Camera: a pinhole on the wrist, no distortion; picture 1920 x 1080 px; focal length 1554.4 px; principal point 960.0 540.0 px. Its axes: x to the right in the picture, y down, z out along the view. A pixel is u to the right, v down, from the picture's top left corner.
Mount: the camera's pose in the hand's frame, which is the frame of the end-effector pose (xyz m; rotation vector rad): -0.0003 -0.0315 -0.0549 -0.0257 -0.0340 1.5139
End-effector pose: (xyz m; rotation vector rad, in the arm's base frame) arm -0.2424 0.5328 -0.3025 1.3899 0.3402 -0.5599
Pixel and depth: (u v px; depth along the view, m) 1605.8 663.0 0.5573
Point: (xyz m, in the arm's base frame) -0.2231 0.0654 -0.0275
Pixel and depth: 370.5 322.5 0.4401
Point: -0.3647 0.1311 -0.4266
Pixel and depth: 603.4 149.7 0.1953
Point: -0.2689 0.3804 -0.3662
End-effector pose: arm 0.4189 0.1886 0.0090 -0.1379 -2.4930 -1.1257
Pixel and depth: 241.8 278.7 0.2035
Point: 0.3207 0.2112 -0.1612
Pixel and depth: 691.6 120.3 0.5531
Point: 0.1135 0.4585 -0.3383
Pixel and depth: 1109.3 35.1 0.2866
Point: 0.2656 0.3491 -0.1055
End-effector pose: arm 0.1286 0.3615 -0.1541 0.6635 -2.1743 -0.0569
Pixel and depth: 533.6 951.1 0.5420
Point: -0.0634 0.2066 -0.6336
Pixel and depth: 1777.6 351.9 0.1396
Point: 0.0396 0.3730 -0.1879
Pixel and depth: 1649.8 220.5 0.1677
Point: 0.0099 0.3598 -0.1946
